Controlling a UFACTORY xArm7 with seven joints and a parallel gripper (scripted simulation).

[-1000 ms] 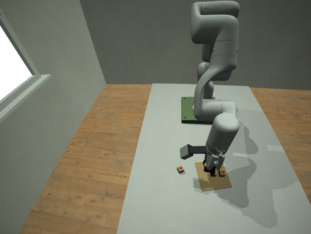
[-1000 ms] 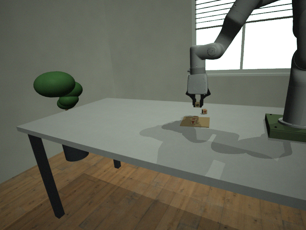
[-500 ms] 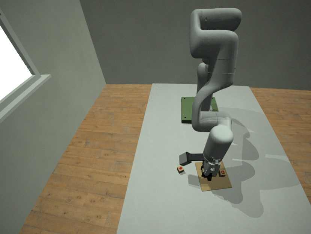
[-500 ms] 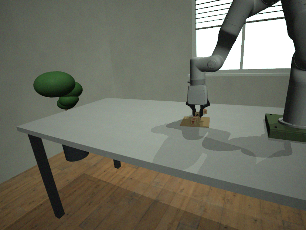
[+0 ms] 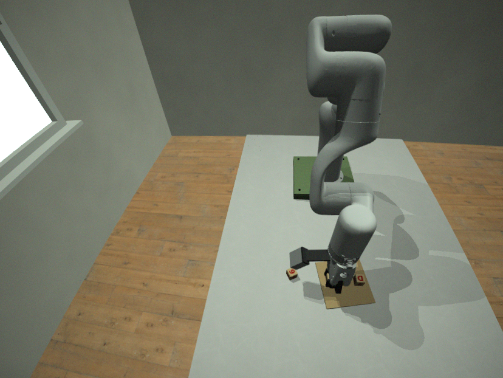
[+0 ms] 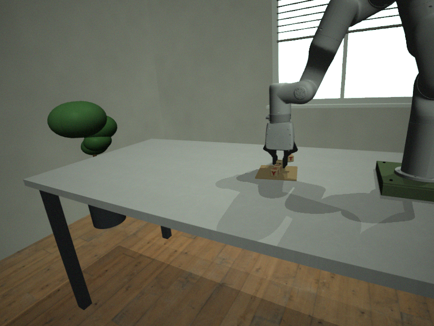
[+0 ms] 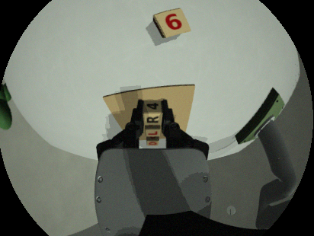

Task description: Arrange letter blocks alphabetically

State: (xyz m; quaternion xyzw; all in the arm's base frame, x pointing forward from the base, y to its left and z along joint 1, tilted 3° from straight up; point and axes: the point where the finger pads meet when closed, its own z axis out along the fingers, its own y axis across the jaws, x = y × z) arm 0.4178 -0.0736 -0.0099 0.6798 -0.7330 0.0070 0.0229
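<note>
Now: hand 4 cm to the right of the tan mat and 3 cm above it.
</note>
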